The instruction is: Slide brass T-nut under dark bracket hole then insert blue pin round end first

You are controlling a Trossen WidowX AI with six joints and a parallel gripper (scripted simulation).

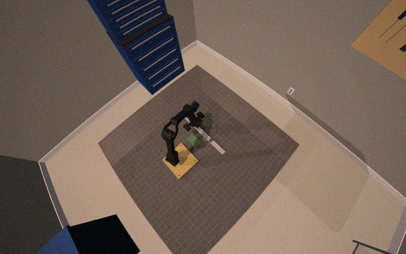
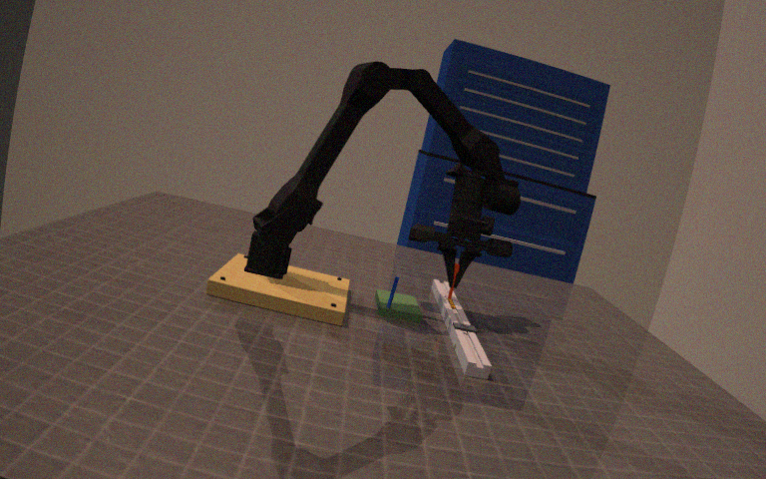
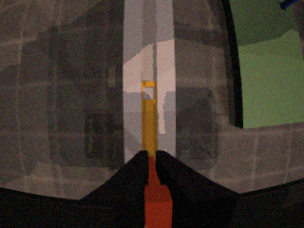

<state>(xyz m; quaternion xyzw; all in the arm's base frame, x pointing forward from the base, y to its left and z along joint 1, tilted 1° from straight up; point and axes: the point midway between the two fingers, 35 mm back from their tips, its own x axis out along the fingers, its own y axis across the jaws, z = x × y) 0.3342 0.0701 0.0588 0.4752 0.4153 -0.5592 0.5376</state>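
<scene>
The blue pin is 120 mm behind my gripper tip, 110 mm to the right of it and 20 mm below it. The rest, counted from my gripper tip: brass T-nut (20 mm to the right); then green tray (110 mm behind, 80 mm to the right, 40 mm below).
</scene>
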